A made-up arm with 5 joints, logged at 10 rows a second.
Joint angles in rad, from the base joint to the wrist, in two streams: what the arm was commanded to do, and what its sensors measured. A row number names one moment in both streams.
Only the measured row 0 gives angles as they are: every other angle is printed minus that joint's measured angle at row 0.
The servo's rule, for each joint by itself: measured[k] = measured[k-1] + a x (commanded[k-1-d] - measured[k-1]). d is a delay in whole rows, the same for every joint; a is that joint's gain. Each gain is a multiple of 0.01, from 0.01 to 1. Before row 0 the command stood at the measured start. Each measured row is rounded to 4 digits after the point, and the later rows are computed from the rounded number. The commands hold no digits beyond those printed.
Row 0, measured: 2.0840 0.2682 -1.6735 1.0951 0.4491
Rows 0 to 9, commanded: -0.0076 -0.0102 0.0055 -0.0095 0.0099; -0.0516 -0.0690 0.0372 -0.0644 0.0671; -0.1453 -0.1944 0.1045 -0.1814 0.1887; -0.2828 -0.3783 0.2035 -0.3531 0.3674; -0.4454 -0.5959 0.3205 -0.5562 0.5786; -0.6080 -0.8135 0.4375 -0.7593 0.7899; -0.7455 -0.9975 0.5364 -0.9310 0.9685; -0.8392 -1.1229 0.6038 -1.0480 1.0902; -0.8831 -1.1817 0.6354 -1.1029 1.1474; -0.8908 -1.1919 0.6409 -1.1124 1.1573
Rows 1 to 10, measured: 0.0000 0.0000 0.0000 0.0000 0.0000; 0.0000 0.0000 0.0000 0.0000 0.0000; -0.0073 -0.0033 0.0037 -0.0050 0.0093; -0.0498 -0.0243 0.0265 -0.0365 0.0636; -0.1415 -0.0787 0.0795 -0.1133 0.1812; -0.2771 -0.1746 0.1638 -0.2404 0.3562; -0.4387 -0.3094 0.2704 -0.4078 0.5653; -0.6012 -0.4707 0.3840 -0.5941 0.7764; -0.7397 -0.6393 0.4876 -0.7727 0.9570; -0.8352 -0.7941 0.5666 -0.9186 1.0822
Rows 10 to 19, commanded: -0.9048 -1.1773 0.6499 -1.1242 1.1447; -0.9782 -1.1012 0.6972 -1.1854 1.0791; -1.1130 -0.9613 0.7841 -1.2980 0.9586; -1.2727 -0.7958 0.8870 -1.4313 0.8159; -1.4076 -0.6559 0.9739 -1.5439 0.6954; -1.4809 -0.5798 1.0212 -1.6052 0.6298; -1.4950 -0.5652 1.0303 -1.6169 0.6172; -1.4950 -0.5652 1.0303 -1.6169 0.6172; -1.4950 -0.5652 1.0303 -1.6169 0.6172; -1.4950 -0.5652 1.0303 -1.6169 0.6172
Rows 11 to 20, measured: -0.8812 -0.9181 0.6134 -1.0163 1.1435; -0.8904 -1.0057 0.6321 -1.0672 1.1565; -0.9042 -1.0606 0.6442 -1.0974 1.1454; -0.9752 -1.0736 0.6802 -1.1440 1.0831; -1.1075 -1.0377 0.7509 -1.2256 0.9661; -1.2661 -0.9603 0.8434 -1.3346 0.8249; -1.4019 -0.8629 0.9321 -1.4455 0.7032; -1.4777 -0.7723 0.9927 -1.5301 0.6342; -1.4943 -0.7060 1.0183 -1.5761 0.6182; -1.4950 -0.6609 1.0265 -1.5977 0.6173
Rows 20 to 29, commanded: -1.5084 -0.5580 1.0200 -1.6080 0.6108; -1.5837 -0.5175 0.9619 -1.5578 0.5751; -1.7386 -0.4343 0.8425 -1.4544 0.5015; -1.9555 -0.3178 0.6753 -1.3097 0.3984; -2.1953 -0.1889 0.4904 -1.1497 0.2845; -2.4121 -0.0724 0.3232 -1.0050 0.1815; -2.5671 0.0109 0.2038 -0.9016 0.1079; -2.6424 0.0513 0.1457 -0.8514 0.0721; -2.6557 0.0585 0.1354 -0.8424 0.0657; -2.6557 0.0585 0.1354 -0.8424 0.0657
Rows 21 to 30, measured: -1.4950 -0.6303 1.0291 -1.6079 0.6172; -1.4950 -0.6095 1.0299 -1.6127 0.6172; -1.5079 -0.5930 1.0232 -1.6102 0.6112; -1.5807 -0.5688 0.9815 -1.5824 0.5773; -1.7323 -0.5258 0.8870 -1.5146 0.5060; -1.9466 -0.4592 0.7430 -1.4060 0.4049; -2.1854 -0.3727 0.5712 -1.2702 0.2917; -2.4030 -0.2766 0.4026 -1.1296 0.1881; -2.5605 -0.1846 0.2674 -1.0088 0.1127; -2.6391 -0.1091 0.1846 -0.9254 0.0745
